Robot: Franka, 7 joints.
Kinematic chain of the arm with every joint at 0, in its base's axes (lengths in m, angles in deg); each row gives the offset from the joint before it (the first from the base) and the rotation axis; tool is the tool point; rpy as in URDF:
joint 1: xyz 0 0 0.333 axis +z
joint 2: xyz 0 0 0 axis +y
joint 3: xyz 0 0 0.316 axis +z
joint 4: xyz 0.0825 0 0 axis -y
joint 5: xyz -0.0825 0 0.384 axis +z
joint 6: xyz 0 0 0 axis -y
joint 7: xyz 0.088 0 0 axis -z
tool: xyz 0 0 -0.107 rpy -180 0 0
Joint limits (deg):
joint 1: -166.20..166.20
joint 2: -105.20..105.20
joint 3: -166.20..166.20
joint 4: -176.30..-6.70
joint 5: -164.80..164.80
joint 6: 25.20..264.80
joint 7: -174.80..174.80
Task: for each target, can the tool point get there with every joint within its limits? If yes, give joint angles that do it. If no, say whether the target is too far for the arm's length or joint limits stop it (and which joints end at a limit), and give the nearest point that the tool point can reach.
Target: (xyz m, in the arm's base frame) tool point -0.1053 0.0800 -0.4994
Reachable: no: joint limits stop it (at a limit: joint 2) | nearest point -0.1325 0.1007 -0.3478 | short by 0.155 m
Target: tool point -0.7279 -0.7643 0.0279
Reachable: no: too far | nearest point -0.5684 -0.5968 0.0948 | short by 0.241 m
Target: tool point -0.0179 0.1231 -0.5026
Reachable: no: joint limits stop it (at a limit: joint 2) | nearest point -0.0232 0.1596 -0.3466 | short by 0.160 m
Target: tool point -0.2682 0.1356 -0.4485
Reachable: no: joint limits stop it (at a limit: joint 2) | nearest point -0.2660 0.1345 -0.3606 | short by 0.088 m
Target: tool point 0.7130 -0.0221 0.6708
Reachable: yes | joints -42.07 78.64 109.21 -64.00 76.45 114.23 -97.05
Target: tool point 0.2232 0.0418 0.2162
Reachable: yes | joints 115.93 -43.45 -94.91 -156.66 -49.12 52.25 119.64
